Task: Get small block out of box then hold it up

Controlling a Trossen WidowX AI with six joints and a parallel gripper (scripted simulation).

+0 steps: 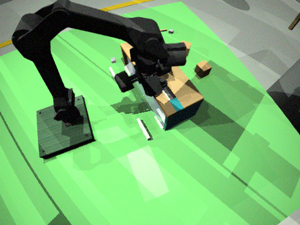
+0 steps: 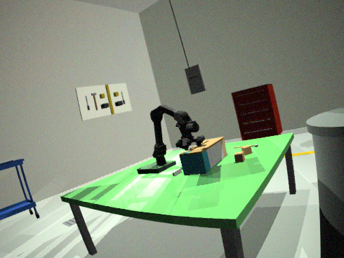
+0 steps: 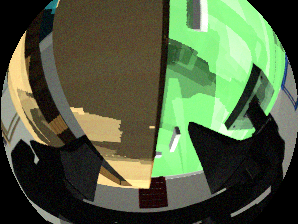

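My gripper tip is 3 cm short of the box and 3 cm above it. The rest, counted from my gripper tip: tan block (5 cm ahead, 2 cm to the left); thin wooden stick (22 cm ahead, 37 cm to the left, 9 cm below).
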